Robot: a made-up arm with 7 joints.
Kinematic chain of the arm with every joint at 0, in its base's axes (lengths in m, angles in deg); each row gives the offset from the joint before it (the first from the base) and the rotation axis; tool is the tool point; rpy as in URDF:
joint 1: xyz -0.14 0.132 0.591 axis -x
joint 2: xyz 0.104 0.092 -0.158 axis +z
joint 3: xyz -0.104 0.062 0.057 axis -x
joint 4: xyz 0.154 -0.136 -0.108 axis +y
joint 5: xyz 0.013 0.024 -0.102 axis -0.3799 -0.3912 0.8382
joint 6: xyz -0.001 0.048 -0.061 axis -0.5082 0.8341 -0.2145
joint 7: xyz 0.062 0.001 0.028 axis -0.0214 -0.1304 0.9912
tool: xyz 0.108 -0.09 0.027 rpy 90 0 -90
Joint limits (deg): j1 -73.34..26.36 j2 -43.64..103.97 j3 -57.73..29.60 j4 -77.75..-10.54 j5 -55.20..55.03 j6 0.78..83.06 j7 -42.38..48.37
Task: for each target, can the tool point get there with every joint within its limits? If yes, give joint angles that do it. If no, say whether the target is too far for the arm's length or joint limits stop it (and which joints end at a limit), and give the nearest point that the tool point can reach.
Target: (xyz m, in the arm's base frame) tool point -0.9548 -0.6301 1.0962
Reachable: no: too far | nearest point -0.1295 -0.1623 0.4812 | short by 1.131 m
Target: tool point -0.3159 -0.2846 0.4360
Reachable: no: joint limits stop it (at a limit: joint 1, joint 2, joint 3, joint 4, joint 6) | nearest point -0.1658 -0.1924 0.3905 | short by 0.182 m
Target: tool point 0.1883 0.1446 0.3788
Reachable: yes | joints -19.36 -23.43 3.77 -28.56 31.91 28.78 -9.36
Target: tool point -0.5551 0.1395 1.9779
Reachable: no: too far | nearest point -0.0845 0.3034 1.0196 | short by 1.080 m
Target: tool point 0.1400 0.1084 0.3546
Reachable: yes | joints -35.39 -28.55 18.39 -31.14 11.90 37.76 -11.65
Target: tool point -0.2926 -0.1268 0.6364
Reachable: no: joint limits stop it (at a limit: joint 1, joint 2, joint 3, joint 4, joint 6) | nearest point -0.1448 -0.1349 0.4701 | short by 0.223 m
